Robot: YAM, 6 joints.
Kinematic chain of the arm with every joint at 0, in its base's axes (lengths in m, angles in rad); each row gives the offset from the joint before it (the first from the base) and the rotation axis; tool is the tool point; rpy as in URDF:
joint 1: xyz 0 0 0.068 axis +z
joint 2: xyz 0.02 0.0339 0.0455 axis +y
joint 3: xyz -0.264 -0.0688 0 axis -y
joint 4: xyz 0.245 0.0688 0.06 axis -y
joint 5: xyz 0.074 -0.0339 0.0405 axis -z
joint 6: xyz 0.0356 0 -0.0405 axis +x
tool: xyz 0 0 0 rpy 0 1.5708 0
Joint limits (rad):
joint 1: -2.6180..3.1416
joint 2: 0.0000..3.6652
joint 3: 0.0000..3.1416
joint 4: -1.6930..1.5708
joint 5: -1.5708..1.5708
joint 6: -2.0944..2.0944
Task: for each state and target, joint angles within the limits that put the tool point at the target. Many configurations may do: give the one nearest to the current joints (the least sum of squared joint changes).
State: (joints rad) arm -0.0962 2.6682 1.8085 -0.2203 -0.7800 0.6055
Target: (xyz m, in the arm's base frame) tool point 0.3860 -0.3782 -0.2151
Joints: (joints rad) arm -0.8004 3.5222 2.6066 0.1662 -0.3920 0.6055
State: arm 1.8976 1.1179 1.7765 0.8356 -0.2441 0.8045
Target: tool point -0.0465 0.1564 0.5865
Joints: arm 1.8081 1.1220 1.4536 0.8079 -0.2392 0.8045
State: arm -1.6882 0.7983 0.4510 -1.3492 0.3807 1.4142
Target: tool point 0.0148 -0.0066 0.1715
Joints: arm -1.3819 0.4034 0.4060 -1.6930 -0.3828 1.4142
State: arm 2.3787 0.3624 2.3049 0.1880 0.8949 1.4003
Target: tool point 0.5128 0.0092 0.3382
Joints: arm 3.1013 0.0259 2.2653 0.1645 0.9938 1.4003
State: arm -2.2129 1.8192 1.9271 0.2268 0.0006 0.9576
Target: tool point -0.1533 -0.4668 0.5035
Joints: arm -1.8893 2.2031 2.4511 0.3175 -0.0165 0.9576
